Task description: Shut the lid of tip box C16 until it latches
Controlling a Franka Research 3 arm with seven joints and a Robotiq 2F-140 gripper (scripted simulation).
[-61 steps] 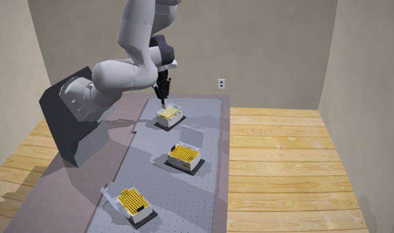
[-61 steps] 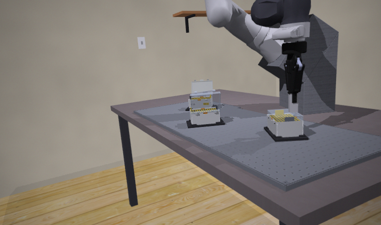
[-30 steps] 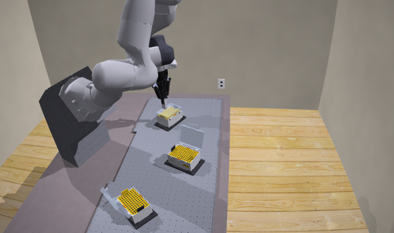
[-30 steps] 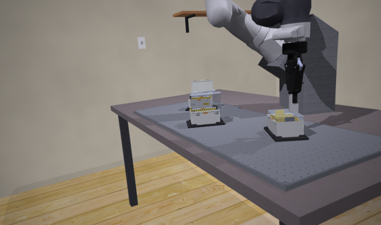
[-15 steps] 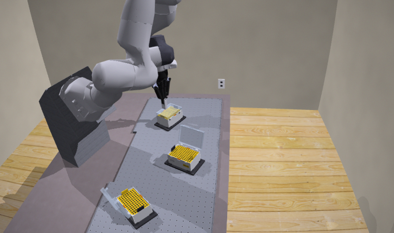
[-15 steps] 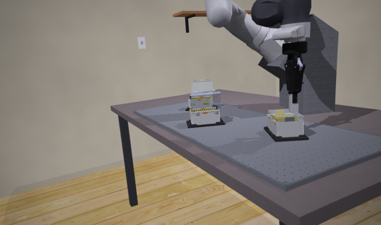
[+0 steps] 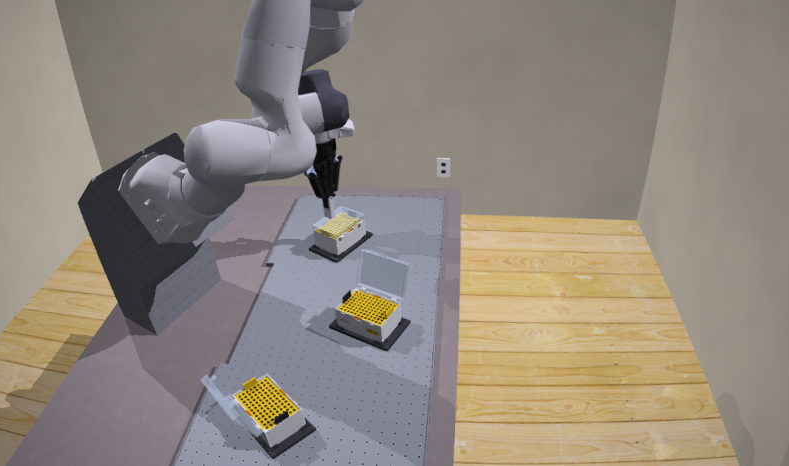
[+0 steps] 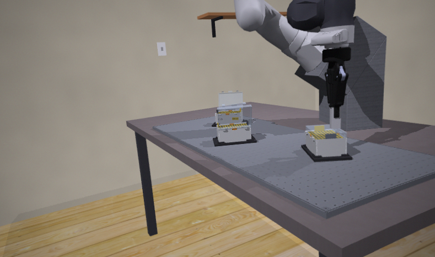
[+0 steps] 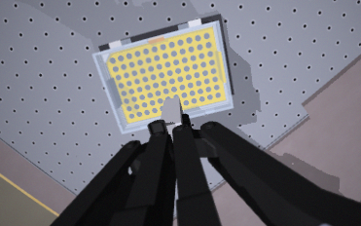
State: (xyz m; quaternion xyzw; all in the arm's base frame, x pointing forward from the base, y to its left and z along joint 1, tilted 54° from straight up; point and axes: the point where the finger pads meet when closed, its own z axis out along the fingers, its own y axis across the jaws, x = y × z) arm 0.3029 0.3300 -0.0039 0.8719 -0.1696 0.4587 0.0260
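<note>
My gripper is now 6 cm above the tip box, 3 cm short of it and 2 cm to the left of it.
</note>
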